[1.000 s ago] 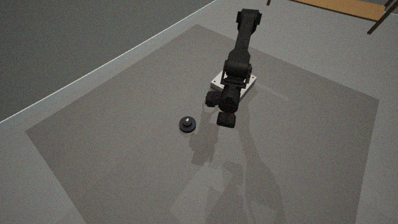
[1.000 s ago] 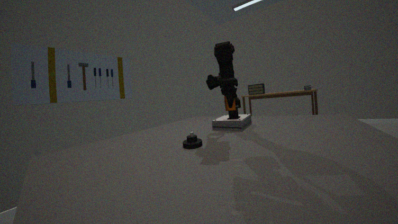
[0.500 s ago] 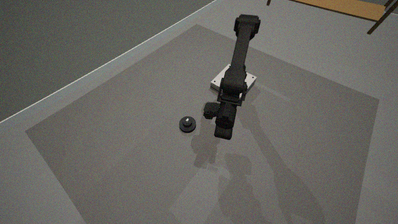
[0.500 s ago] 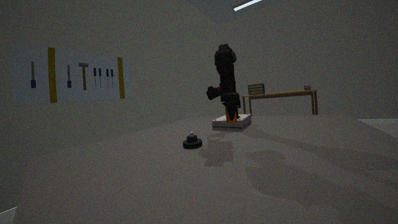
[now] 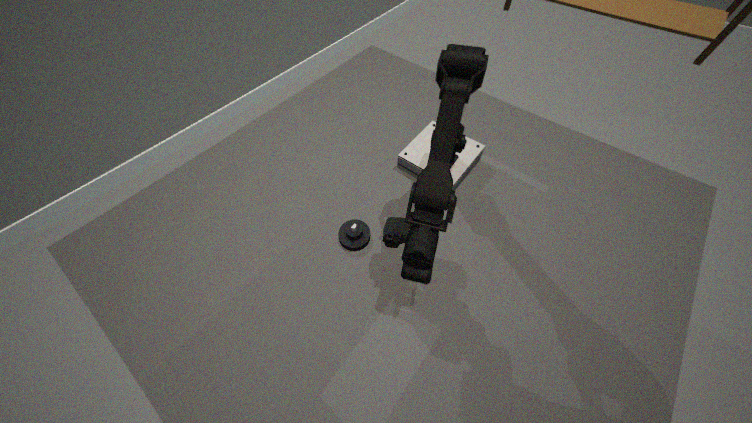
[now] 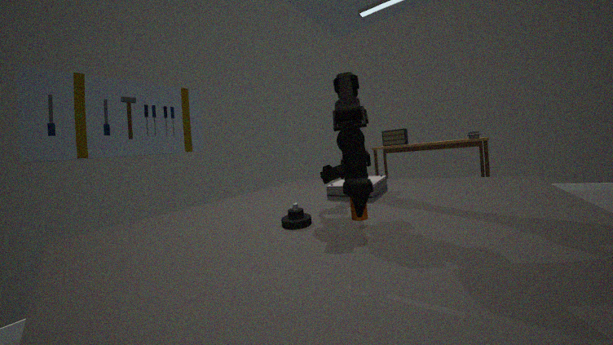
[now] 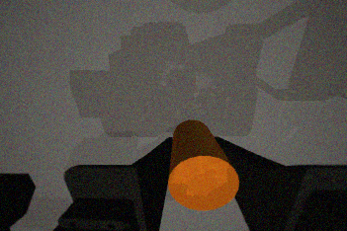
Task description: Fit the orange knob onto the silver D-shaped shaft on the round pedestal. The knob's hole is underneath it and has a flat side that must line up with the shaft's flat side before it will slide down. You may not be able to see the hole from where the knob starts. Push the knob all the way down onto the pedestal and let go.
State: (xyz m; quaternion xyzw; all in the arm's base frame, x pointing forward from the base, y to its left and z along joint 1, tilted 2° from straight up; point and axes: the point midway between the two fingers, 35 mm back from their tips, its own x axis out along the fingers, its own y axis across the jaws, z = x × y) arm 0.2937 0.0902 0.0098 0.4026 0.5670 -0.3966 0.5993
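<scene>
Right now the orange knob is 3 cm above my gripper tip. The rest, counted from my gripper tip: dark round pedestal (4 cm ahead, 17 cm to the right).
</scene>
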